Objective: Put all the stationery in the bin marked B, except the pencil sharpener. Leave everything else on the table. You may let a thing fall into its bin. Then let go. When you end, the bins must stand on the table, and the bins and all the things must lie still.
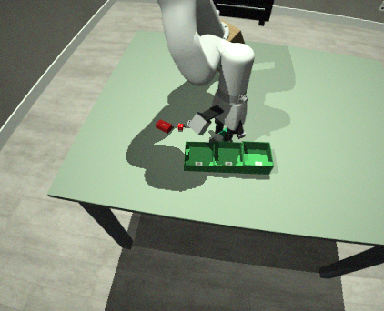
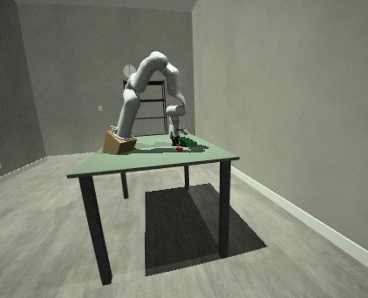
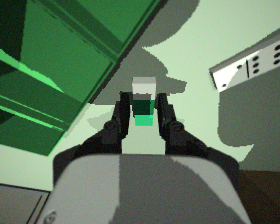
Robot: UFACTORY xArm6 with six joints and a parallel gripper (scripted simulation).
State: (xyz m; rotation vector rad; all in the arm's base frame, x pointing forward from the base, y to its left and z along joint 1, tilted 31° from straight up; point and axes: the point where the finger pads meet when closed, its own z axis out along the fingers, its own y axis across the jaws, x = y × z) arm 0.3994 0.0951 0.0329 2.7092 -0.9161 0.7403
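The grey-white piece is 1 cm behind my hand, 5 cm to the left of it and 1 cm below it. Also, from my hand: joined green bins (9 cm ahead, 2 cm to the left); then red die (1 cm behind, 14 cm to the right, 1 cm below); then white domino (3 cm behind, 10 cm to the right, 2 cm below).
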